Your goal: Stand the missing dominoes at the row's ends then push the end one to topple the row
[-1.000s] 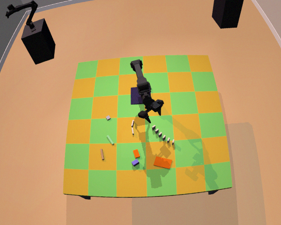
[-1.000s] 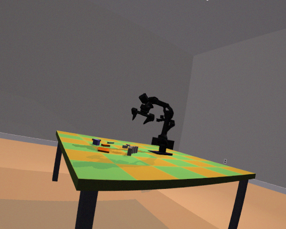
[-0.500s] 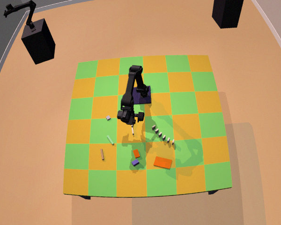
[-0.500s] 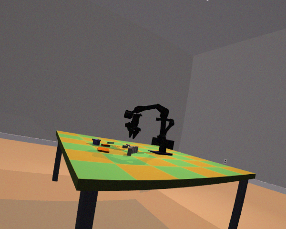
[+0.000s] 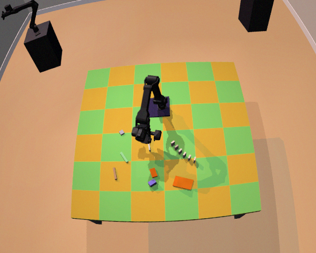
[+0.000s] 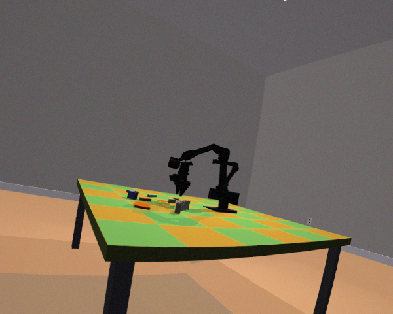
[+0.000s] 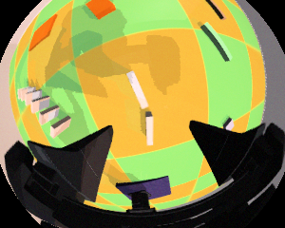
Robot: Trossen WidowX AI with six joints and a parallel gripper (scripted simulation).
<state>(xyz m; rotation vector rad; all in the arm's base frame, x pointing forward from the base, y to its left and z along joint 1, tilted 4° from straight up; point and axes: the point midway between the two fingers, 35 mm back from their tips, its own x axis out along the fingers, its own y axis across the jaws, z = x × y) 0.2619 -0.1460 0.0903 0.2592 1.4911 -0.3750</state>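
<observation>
Right now the grey block is 120 mm behind my gripper tip, 170 mm to the right of it and 50 mm below it. Also, from my gripper tip: green bar: 70 mm ahead, 180 mm to the right, 50 mm below; then purple block: 300 mm ahead, 30 mm to the right, 30 mm below; then orange block: 220 mm ahead, 10 mm to the right, 50 mm below.
</observation>
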